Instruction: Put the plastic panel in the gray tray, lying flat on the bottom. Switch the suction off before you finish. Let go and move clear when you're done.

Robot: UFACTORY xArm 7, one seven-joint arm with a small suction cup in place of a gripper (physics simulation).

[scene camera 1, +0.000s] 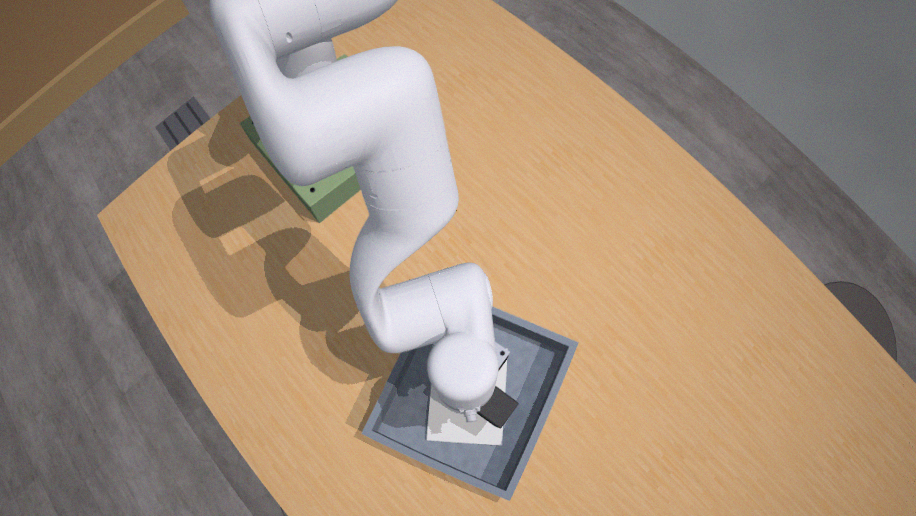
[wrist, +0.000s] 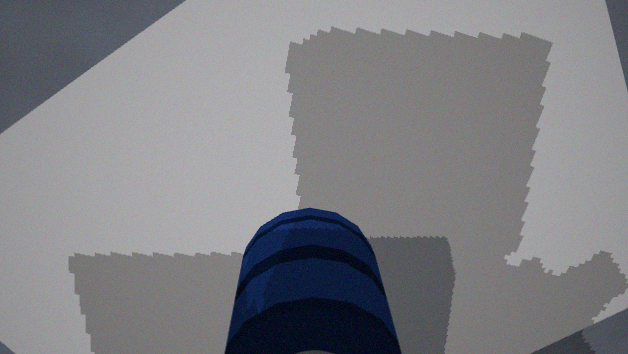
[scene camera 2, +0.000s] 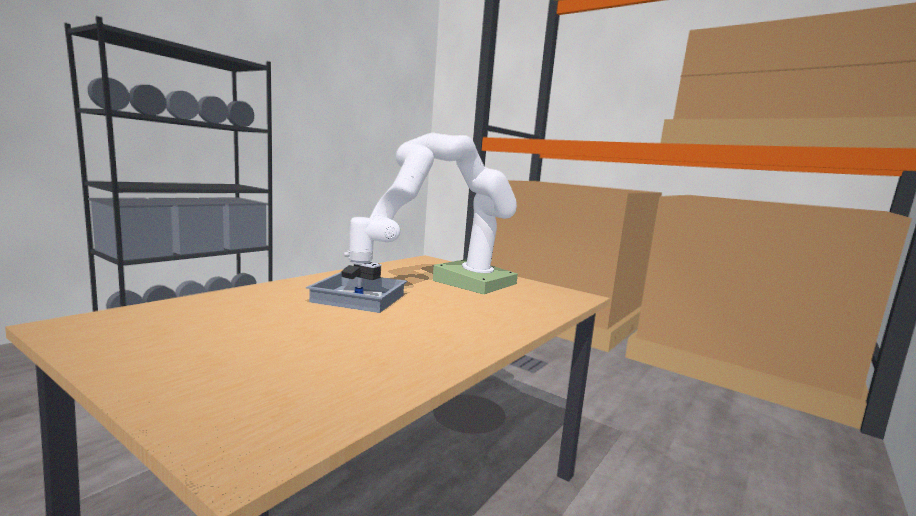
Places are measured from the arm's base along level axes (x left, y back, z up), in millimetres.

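Pixels of known places: hand, tool point: (wrist: 308,243); arm's base, link origin: (scene camera 2: 477,268).
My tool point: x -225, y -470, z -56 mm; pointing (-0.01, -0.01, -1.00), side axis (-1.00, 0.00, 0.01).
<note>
Ahead of a thing's pixels: the offset from my tool point to its top centre. Level surfaces: height alone.
The plastic panel @(dx +0, dy -1, dz +11 mm) (scene camera 1: 487,439) (scene camera 2: 373,294) (wrist: 150,150) is a thin whitish plate. It lies level inside the gray tray @(dx +5, dy -5, dz +52 mm) (scene camera 1: 541,420) (scene camera 2: 346,301) (wrist: 50,50), low at its bottom, apart from the side walls and turned relative to them. My gripper, a blue suction cup (scene camera 2: 358,290) (wrist: 310,220), points down and its tip meets the panel's upper face. The contact looks closed, with no gap visible. In scene camera 1 the wrist hides the cup and part of the panel. The panel's underside is hidden.
The tray stands on the wooden table @(dz +2 mm) (scene camera 1: 628,288) (scene camera 2: 256,384). The arm's green base block (scene camera 1: 326,185) (scene camera 2: 477,276) stands at the table's far end. The tray walls rise around the panel. A shelf unit (scene camera 2: 271,160) and large cardboard boxes (scene camera 2: 762,288) are beyond the table.
</note>
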